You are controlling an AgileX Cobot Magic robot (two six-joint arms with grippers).
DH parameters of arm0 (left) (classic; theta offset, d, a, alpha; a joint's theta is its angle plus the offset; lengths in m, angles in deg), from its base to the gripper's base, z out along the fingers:
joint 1: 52.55 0.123 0 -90
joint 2: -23.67 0 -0.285 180
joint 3: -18.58 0 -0.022 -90
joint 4: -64.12 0.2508 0 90
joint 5: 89.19 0 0.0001 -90
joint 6: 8.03 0.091 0 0
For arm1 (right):
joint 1: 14.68 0.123 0 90
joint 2: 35.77 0 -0.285 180
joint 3: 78.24 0 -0.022 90
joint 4: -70.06 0.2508 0 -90
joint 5: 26.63 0 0.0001 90
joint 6: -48.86 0.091 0 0
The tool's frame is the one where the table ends.
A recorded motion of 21 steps. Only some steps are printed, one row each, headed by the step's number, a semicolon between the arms.
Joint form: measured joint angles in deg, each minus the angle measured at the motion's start. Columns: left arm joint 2, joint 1, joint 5, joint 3, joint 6, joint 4; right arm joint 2, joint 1, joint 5, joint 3, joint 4, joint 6.
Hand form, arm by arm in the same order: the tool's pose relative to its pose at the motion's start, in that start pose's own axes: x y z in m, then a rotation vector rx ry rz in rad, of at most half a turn. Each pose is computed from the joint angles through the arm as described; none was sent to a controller.
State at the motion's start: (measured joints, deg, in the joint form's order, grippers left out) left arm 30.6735 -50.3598 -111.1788 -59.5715 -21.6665 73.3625; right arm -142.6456 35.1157 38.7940 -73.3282 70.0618 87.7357
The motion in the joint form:
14: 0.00 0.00 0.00 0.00 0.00 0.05; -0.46 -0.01 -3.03 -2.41 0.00 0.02
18: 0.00 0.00 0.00 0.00 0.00 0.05; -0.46 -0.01 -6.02 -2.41 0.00 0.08
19: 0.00 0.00 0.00 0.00 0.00 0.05; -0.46 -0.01 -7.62 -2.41 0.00 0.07
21: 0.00 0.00 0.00 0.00 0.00 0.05; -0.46 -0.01 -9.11 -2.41 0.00 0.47
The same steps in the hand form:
14: 0.0000 0.0000 0.0000 -0.0003 -0.0001 0.0008; -0.0100 0.0080 -0.0077 -0.0546 -0.0677 0.0005
18: 0.0000 0.0000 0.0000 -0.0003 -0.0001 0.0008; -0.0137 0.0109 -0.0082 -0.0874 -0.1082 0.0016
19: 0.0000 0.0000 0.0000 -0.0003 -0.0001 0.0008; -0.0156 0.0125 -0.0086 -0.1049 -0.1300 0.0014
21: 0.0000 0.0000 0.0000 -0.0003 -0.0001 0.0008; -0.0174 0.0140 -0.0090 -0.1218 -0.1498 0.0083

